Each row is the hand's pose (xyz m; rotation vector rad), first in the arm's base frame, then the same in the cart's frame.
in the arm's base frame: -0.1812 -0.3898 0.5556 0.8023 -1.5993 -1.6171
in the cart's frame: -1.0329 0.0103 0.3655 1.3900 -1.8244 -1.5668
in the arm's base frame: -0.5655 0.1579 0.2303 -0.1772 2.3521 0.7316
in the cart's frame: -1.2452 0.5908 -0.0487 -0.3197 1.8174 0.7393
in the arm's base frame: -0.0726 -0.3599 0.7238 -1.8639 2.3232 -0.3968
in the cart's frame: -1.0226 0.0202 0.5674 -1.5253 1.9176 -0.6318
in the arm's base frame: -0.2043 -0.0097 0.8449 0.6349 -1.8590 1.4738
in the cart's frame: -1.2200 0.3518 0.6431 0.3652 -2.3459 1.6743
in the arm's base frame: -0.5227 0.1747 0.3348 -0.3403 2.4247 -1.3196
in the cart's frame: -1.2601 0.5949 0.0644 -0.0094 2.0352 -1.0778
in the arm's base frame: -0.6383 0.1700 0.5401 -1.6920 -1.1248 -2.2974
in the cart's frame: -1.4607 0.5642 0.1843 1.0374 1.0306 2.7571
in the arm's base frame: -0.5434 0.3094 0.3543 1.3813 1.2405 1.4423
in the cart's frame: -1.2968 0.7261 0.0849 0.9689 0.8632 1.7788
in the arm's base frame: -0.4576 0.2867 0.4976 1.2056 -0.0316 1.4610
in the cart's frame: -1.2906 0.6866 0.2487 0.8971 -0.4514 1.7909
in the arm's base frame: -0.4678 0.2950 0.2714 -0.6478 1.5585 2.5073
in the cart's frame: -1.1895 0.7225 0.0491 -1.1941 1.2093 2.1874
